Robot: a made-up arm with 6 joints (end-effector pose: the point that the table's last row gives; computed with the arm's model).
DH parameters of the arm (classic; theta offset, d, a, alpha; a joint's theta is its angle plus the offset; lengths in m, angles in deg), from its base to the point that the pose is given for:
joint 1: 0 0.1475 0 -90
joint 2: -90 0 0.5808 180
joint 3: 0 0 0 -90
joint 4: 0 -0.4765 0 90
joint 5: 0 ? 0 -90
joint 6: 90 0 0 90
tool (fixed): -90 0 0 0
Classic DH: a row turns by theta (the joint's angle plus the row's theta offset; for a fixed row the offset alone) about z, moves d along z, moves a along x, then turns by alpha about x.
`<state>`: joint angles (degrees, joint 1 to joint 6).
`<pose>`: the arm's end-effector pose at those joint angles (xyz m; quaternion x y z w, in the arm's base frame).
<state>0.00 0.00 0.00 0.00 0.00 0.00</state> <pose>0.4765 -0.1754 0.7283 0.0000 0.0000 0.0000 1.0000</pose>
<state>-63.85 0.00 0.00 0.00 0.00 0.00</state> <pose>0.0526 -0.5050 0.7283 0.0000 0.0000 -0.5288 0.8487</pose>
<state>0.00 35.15 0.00 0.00 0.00 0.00</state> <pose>0.7240 -0.1754 0.3481 0.0000 0.3020 0.0000 0.9533</pose>
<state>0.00 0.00 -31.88 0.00 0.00 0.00</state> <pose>0.4046 -0.1754 0.4766 0.0000 0.2746 0.0000 0.9615</pose>
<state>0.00 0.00 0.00 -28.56 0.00 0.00</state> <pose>0.4765 -0.1541 0.6444 0.2467 0.0000 0.0000 0.9691</pose>
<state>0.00 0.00 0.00 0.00 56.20 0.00</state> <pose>0.4765 -0.1754 0.7283 0.0000 -0.4710 0.0000 0.8821</pose>
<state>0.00 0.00 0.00 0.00 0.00 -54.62</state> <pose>0.4765 -0.1754 0.7283 0.4588 0.0000 0.0000 0.8885</pose>
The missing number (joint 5, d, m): 0.1754
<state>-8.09 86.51 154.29 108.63 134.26 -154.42</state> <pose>0.6079 -0.0298 0.6868 -0.2368 0.3249 0.6103 0.6826</pose>
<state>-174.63 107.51 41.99 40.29 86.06 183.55</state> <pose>-0.8633 0.0532 -0.4139 0.3713 -0.9043 -0.1047 0.1827</pose>
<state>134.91 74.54 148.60 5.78 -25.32 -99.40</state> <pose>-0.3520 0.6003 0.7654 -0.5312 -0.5079 -0.6774 0.0322</pose>
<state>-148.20 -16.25 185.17 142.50 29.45 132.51</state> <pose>0.5553 0.1806 0.4317 -0.7465 -0.1090 0.0652 0.6532</pose>
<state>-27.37 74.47 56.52 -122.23 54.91 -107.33</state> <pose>0.9019 -0.3616 0.0150 -0.6436 0.6812 0.1094 0.3314</pose>
